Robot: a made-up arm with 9 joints.
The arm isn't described. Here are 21 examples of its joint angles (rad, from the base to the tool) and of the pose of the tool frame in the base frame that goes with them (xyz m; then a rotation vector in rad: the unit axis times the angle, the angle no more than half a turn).
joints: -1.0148 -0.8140 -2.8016 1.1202 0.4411 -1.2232 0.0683 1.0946 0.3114
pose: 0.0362 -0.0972 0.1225 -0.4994 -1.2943 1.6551
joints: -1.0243 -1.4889 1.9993 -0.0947 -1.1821 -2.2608 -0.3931 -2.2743 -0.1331
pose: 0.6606 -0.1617 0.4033 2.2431 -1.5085 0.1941
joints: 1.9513 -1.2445 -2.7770 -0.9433 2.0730 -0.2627 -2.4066 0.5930 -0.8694
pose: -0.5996 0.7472 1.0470 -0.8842 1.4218 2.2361
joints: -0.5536 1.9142 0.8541 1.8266 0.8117 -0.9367 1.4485 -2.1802 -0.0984
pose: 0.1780 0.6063 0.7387 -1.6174 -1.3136 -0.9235
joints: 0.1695 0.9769 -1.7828 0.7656 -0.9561 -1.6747 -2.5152 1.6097 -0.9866
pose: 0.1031 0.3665 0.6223 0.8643 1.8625 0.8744
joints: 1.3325 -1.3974 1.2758 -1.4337 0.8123 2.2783 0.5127 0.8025 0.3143
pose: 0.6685 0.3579 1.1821 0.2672 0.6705 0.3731
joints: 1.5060 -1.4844 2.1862 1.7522 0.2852 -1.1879 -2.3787 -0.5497 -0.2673
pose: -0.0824 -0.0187 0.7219 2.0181 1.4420 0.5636
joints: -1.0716 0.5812 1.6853 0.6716 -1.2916 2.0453 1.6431 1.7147 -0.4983
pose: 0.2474 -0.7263 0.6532 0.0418 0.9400 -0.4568
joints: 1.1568 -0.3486 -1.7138 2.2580 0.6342 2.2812 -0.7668 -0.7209 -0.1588
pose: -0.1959 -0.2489 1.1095 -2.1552 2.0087 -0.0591
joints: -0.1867 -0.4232 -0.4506 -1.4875 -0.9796 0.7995 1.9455 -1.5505 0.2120
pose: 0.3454 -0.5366 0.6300 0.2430 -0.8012 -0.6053
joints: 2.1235 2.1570 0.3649 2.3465 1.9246 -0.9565 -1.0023 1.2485 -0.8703
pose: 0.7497 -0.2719 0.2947 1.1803 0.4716 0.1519
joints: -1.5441 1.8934 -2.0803 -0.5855 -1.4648 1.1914 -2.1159 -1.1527 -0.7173
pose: 0.0880 0.5089 0.6841 2.3939 0.9814 0.4624
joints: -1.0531 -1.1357 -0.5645 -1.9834 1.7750 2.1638 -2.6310 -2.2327 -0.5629
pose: -0.1908 -0.5580 -0.1889 0.1628 2.4240 -0.4730
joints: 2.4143 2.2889 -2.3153 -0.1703 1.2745 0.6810 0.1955 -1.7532 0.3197
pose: 0.5190 -0.2175 -0.3232 0.4766 1.7807 -1.8863
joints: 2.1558 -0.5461 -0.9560 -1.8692 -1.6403 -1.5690 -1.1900 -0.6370 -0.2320
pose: -0.4753 0.2048 1.1162 -0.5257 -0.1075 2.7092
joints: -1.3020 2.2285 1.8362 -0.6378 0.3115 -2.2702 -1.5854 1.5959 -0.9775
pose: -0.3238 -0.1863 1.4576 1.2099 -0.6899 0.3681
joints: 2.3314 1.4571 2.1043 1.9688 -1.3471 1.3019 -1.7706 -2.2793 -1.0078
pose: -0.3007 -0.1665 0.5233 -1.1499 -0.5439 -2.1732
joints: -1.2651 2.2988 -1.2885 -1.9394 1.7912 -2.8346 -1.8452 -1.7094 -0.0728
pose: -0.2160 0.9591 0.7933 0.9842 0.3110 0.4704
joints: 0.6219 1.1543 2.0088 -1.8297 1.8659 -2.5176 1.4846 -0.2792 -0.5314
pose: -1.1204 0.0186 0.0999 0.3049 2.6037 -0.9405
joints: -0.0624 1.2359 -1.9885 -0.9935 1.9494 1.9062 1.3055 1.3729 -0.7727
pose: -0.7999 0.6970 0.4146 -1.7612 -0.0852 1.3278
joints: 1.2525 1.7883 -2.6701 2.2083 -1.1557 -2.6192 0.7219 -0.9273 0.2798
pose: -0.6095 0.0116 0.5027 0.3722 -0.8916 1.7607
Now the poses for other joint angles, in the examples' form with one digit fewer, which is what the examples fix.
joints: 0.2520 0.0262 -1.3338 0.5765 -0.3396 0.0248 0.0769 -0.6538 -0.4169
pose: 0.022 0.152 0.750 1.220 0.590 0.133
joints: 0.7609 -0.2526 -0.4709 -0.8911 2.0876 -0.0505 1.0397 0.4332 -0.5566
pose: -0.562 -0.439 0.729 1.334 1.740 1.441
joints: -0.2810 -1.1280 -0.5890 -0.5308 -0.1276 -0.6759 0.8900 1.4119 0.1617
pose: 0.041 -0.184 0.393 2.052 1.166 0.039
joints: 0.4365 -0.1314 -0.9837 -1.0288 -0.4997 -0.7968 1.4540 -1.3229 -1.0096
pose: -0.127 -0.318 0.316 -1.265 0.863 0.642
